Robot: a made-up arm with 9 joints. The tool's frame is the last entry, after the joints.
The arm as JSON. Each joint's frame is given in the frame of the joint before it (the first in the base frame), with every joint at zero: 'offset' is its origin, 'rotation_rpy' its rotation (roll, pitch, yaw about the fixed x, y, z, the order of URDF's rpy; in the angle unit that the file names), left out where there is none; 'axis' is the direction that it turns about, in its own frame. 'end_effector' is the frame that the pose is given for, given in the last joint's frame.
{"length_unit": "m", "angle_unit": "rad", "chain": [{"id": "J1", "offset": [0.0, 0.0, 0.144], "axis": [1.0, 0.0, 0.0]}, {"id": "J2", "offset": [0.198, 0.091, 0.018], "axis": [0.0, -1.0, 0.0]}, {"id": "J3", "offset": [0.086, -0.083, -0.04], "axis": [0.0, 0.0, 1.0]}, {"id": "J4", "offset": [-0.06, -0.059, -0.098], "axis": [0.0, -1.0, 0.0]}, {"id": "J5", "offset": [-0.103, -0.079, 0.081], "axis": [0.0, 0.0, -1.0]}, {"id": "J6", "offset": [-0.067, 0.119, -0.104], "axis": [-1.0, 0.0, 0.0]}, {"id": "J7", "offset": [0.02, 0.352, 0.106], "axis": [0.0, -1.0, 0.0]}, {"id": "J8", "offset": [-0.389, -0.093, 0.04], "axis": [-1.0, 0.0, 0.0]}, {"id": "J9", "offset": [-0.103, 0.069, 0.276], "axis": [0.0, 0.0, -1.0]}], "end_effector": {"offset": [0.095, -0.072, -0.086]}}
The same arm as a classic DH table. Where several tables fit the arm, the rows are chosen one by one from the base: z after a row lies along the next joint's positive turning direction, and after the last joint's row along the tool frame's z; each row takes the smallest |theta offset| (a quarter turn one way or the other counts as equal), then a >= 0, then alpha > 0; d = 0 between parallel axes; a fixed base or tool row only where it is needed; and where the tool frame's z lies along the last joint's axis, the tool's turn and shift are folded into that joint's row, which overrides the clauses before.
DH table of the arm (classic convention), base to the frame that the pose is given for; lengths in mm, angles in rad. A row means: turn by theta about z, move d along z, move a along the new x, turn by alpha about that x. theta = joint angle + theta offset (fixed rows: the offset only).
base (fixed): a 0.0  alpha 1.5708  d 144.0  theta_offset 1.5708
J1: a 18.0  alpha -1.5708  d 198.0  theta_offset 1.5708
J2: a 86.0  alpha -1.5708  d -8.0  theta_offset -1.5708
J3: a -60.0  alpha 1.5708  d -138.0  theta_offset 0.0000
J4: a -103.0  alpha 1.5708  d 138.0  theta_offset 0.0000
J5: a 119.0  alpha 1.5708  d 23.0  theta_offset -1.5708
J6: a 106.0  alpha 1.5708  d 47.0  theta_offset -1.5708
J7: a 40.0  alpha -1.5708  d -259.0  theta_offset 0.0000
J8: a 69.0  alpha -1.5708  d 492.0  theta_offset 1.5708
J9: a -119.2  alpha 3.1416  d 0.0  theta_offset -0.9223
tool (fixed): a 0.0  alpha 0.0000  d 190.0  theta_offset -2.4931

